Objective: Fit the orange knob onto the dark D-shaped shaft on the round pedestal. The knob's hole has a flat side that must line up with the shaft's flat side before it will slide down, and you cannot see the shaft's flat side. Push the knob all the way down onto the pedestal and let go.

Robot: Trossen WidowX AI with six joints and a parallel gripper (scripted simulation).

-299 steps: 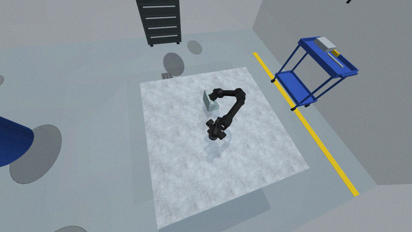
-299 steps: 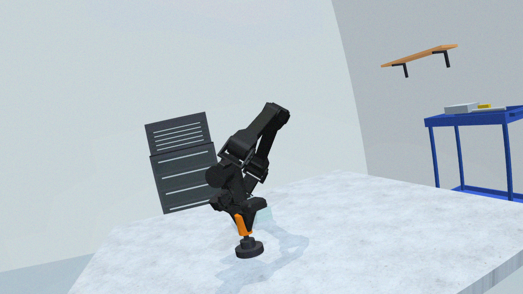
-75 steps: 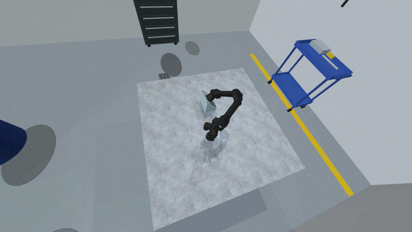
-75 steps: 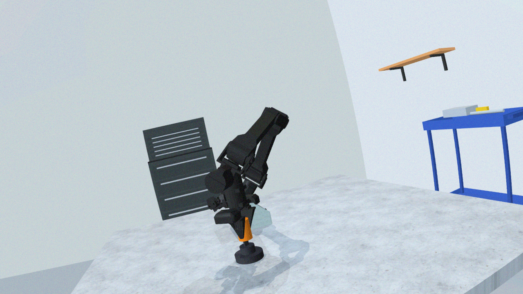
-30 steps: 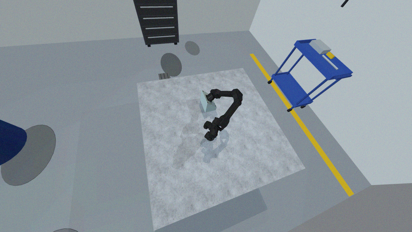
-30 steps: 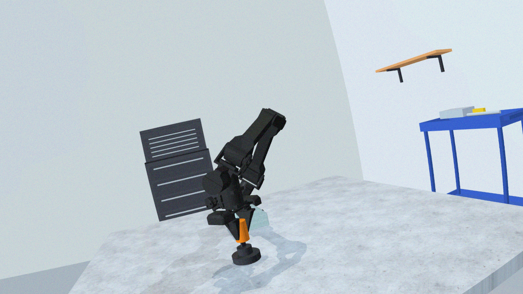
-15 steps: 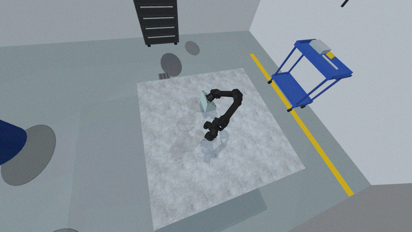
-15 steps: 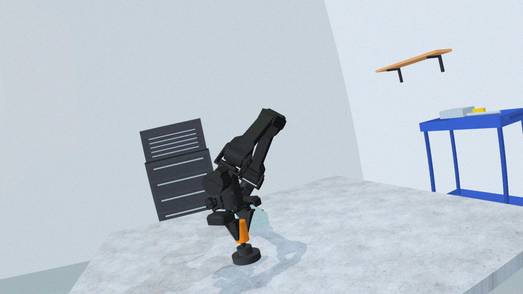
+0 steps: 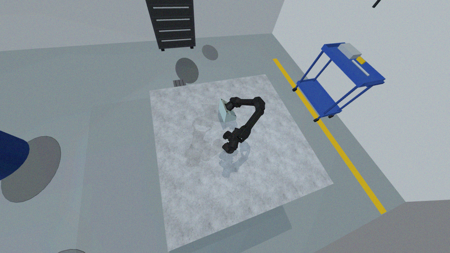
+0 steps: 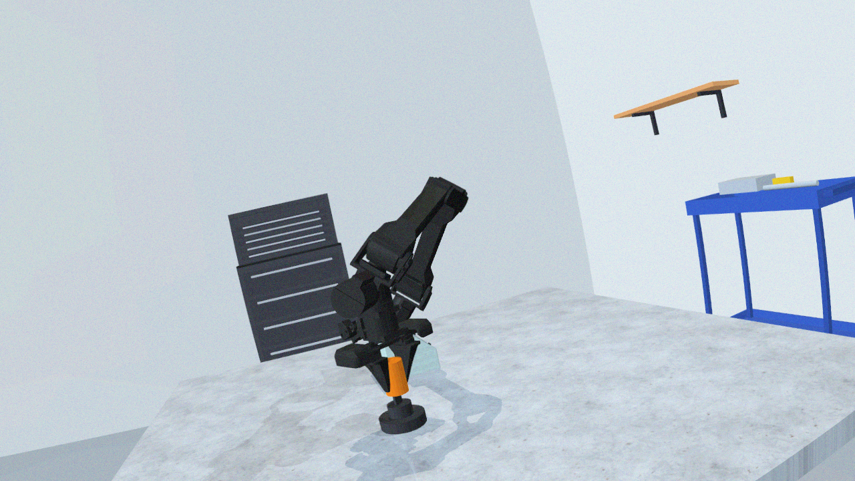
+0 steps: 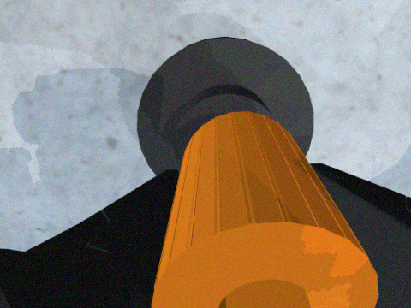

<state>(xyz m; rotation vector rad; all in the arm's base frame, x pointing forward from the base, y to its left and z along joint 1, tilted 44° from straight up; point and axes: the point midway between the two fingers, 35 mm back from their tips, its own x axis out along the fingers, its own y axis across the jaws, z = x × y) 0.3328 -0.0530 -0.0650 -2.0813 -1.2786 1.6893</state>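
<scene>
Right now my gripper tip is 2 cm below the orange knob. Also, from my gripper tip: dark round pedestal 4 cm below.
</scene>
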